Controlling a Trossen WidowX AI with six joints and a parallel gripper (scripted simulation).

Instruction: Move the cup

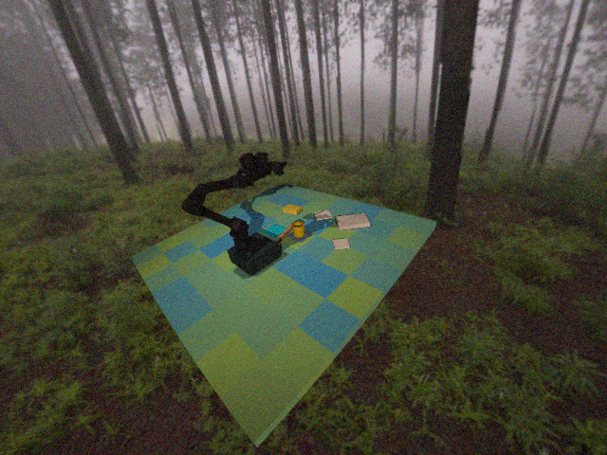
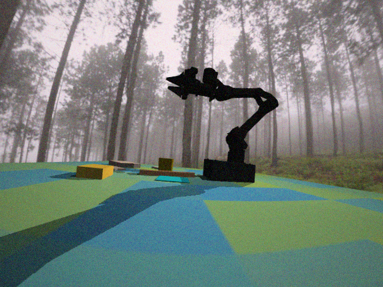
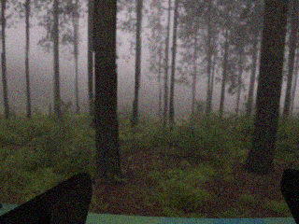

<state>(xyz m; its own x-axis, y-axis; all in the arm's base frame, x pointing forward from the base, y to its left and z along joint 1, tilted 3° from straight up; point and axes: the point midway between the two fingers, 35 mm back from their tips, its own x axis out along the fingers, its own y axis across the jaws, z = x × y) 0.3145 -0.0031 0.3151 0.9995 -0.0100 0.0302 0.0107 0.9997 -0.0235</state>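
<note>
The yellow cup lies 370 mm below my gripper tip, 90 mm to the right of it and 30 mm behind it. Also, from my gripper tip: brown wooden bar: 410 mm below, 50 mm behind, 10 mm to the right; teal pad: 410 mm below, 80 mm to the left, 70 mm behind.
</note>
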